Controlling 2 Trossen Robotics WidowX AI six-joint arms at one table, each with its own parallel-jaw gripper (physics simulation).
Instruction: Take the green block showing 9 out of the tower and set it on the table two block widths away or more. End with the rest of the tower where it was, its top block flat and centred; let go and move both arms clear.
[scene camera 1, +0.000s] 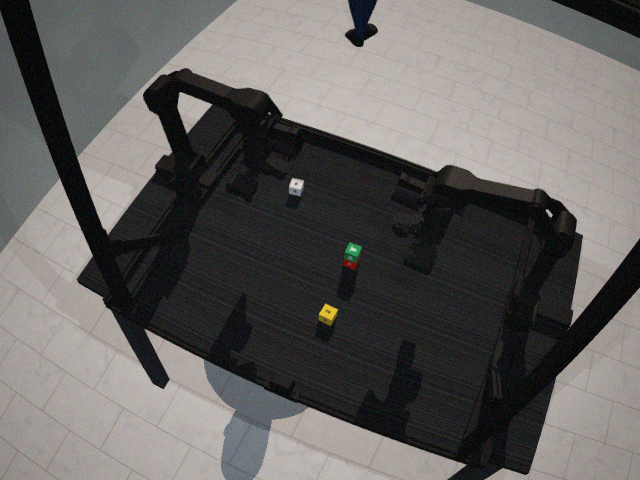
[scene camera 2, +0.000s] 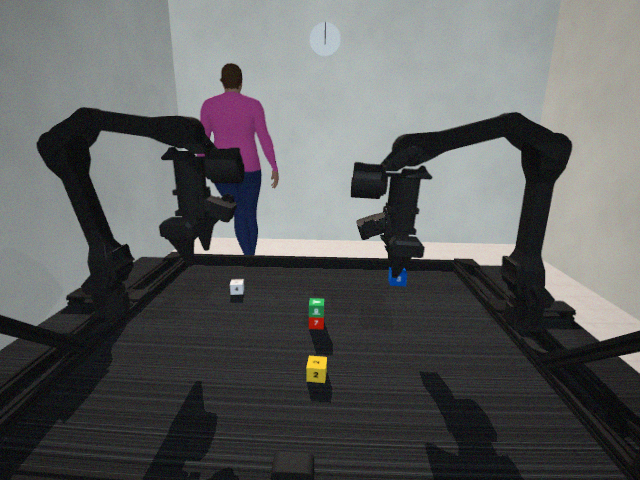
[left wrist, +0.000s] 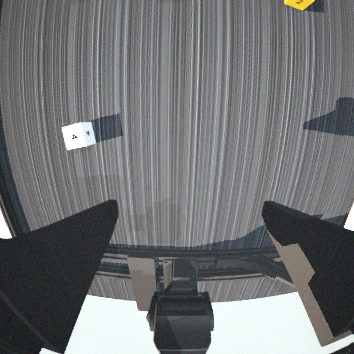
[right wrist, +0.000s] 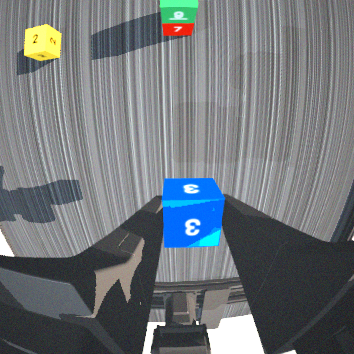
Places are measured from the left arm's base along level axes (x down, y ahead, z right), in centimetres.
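Pixels of known places: left gripper, between the fingertips: (scene camera 1: 258, 188) (scene camera 2: 199, 257) (left wrist: 191, 208); right gripper, between the fingertips: (scene camera 2: 393, 274) (right wrist: 191, 201); left arm's base, origin of its link: (scene camera 1: 188, 195) (scene camera 2: 112, 310) (left wrist: 180, 270); right arm's base, origin of its link: (scene camera 1: 516, 323) (scene camera 2: 522, 323) (right wrist: 179, 299).
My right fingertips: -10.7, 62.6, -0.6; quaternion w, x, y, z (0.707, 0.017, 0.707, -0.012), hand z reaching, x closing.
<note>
Ahead of a thing's pixels: the offset from my right fingertips to its top centre, as dx, dy, dz.
The green block showing 9 @[+6.8, -16.0, +0.3] (scene camera 1: 353, 251) (scene camera 2: 316, 310) (right wrist: 178, 16) lies flat on the red block showing 7 @[+9.7, -16.0, +0.3] (scene camera 1: 349, 264) (scene camera 2: 316, 323) (right wrist: 177, 30), which stands on the table. Nothing rests on the green block. My right gripper (scene camera 1: 419, 259) (scene camera 2: 398, 272) (right wrist: 191, 201) is shut on the blue block showing 3 @[-1.0, +0.9, +0.0] (scene camera 2: 398, 281) (right wrist: 192, 225) and holds it above the table, behind and to the right of the stack in scene camera 2. The blue block is hidden in scene camera 1. My left gripper (scene camera 1: 261, 179) (scene camera 2: 197, 253) (left wrist: 191, 208) is open and empty, high at the back left.
A white block showing 4 @[+9.7, -37.8, -14.7] (scene camera 1: 296, 187) (scene camera 2: 236, 287) (left wrist: 77, 136) stands at the back left, near my left gripper. A yellow block showing 2 @[+9.7, -15.1, +16.7] (scene camera 1: 328, 314) (scene camera 2: 316, 369) (left wrist: 299, 3) (right wrist: 43, 42) stands in front of the stack in scene camera 2. A person (scene camera 2: 232, 129) stands beyond the table.
</note>
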